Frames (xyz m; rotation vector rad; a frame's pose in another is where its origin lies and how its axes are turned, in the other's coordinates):
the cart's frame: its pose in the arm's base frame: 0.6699 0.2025 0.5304 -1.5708 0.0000 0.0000
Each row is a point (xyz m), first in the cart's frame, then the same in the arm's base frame.
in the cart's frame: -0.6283 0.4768 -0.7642
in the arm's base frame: 0.0416 -0.5617 0.0536
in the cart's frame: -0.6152 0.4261 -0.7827
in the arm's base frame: 0.0547 -0.5802 0.1043
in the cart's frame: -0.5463 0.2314 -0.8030
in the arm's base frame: 0.1236 -0.6005 0.2990
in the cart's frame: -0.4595 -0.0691 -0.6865
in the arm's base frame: 0.2104 -0.4840 0.5995
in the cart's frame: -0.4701 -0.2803 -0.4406
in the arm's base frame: 0.1998 -0.2381 0.8107
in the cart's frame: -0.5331 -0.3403 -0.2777
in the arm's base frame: 0.1368 -0.0752 0.8707
